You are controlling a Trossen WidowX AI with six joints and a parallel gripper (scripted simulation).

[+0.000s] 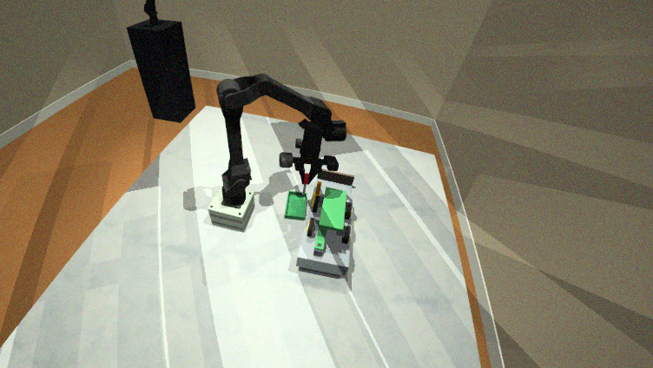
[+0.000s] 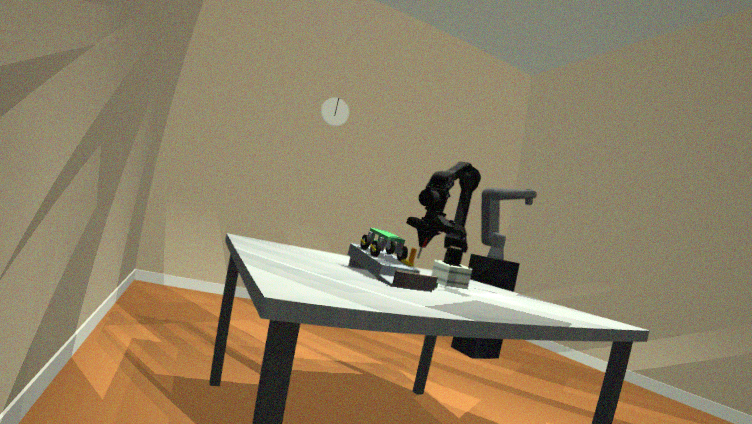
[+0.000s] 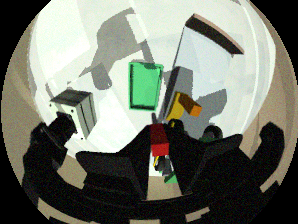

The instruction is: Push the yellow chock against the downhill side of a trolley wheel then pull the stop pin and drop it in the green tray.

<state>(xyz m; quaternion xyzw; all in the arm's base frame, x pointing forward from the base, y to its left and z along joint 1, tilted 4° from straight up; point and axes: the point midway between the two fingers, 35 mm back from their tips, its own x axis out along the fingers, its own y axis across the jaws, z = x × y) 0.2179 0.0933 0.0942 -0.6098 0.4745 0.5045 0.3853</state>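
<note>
The red-headed stop pin lies right at my gripper tip. The rest, counted from my gripper tip: green-topped trolley: 100 mm ahead, 100 mm to the right, 20 mm below; yellow chock: 50 mm ahead, 50 mm below; dark brown block: 110 mm ahead, 170 mm to the left, 100 mm below.
</note>
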